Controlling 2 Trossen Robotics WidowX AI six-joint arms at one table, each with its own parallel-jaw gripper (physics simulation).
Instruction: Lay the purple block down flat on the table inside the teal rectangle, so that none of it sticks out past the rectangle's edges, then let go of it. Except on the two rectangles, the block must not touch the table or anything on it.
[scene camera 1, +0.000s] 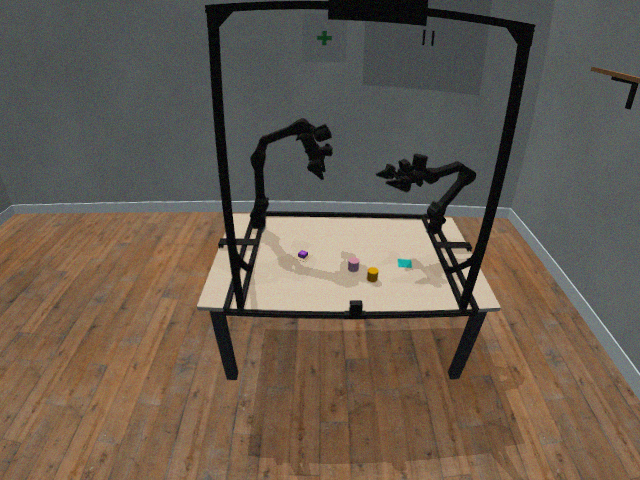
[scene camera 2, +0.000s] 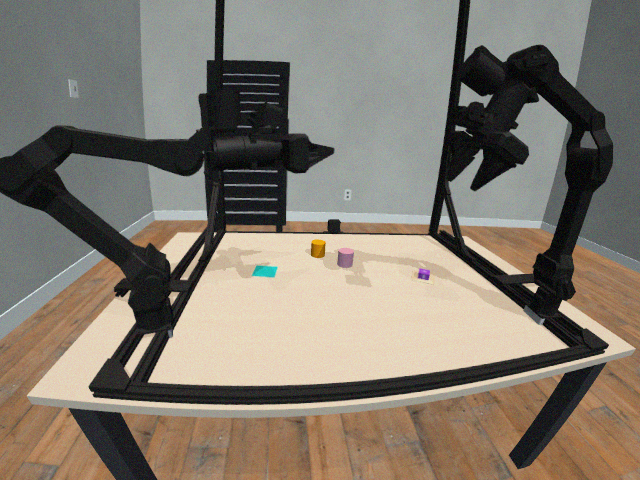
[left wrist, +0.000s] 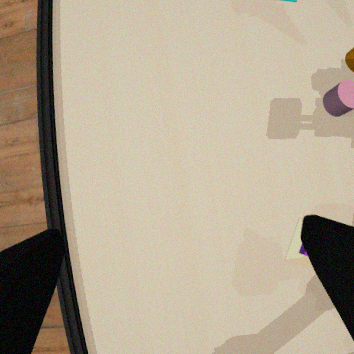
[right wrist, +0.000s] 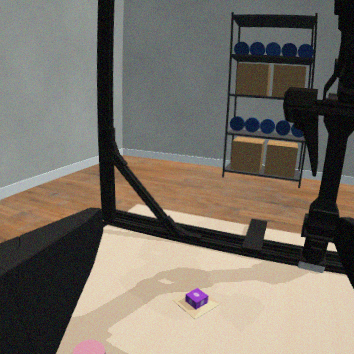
Scene:
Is my left gripper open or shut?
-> Open.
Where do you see my left gripper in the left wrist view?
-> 183, 235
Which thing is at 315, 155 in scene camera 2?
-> My right gripper.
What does my right gripper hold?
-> Nothing.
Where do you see my right gripper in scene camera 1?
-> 381, 178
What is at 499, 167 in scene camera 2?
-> My left gripper.

